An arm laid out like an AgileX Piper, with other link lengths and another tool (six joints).
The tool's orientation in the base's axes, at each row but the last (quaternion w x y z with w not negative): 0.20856 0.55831 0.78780 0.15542; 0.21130 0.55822 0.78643 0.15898; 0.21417 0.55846 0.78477 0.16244; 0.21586 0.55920 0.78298 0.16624
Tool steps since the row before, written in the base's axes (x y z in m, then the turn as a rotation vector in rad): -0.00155 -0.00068 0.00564 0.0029 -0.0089 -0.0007; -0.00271 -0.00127 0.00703 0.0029 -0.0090 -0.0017; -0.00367 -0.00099 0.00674 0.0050 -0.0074 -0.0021; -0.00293 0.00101 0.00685 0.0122 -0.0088 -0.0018
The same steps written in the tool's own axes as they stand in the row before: -0.00107 0.00121 -0.00566 -0.0091 -0.0009 0.0020; -0.00151 0.00080 -0.00745 -0.0091 -0.0014 0.0028; -0.00094 0.00005 -0.00768 -0.0081 0.0006 0.0043; 0.00074 0.00140 -0.00735 -0.0115 0.0061 0.0078
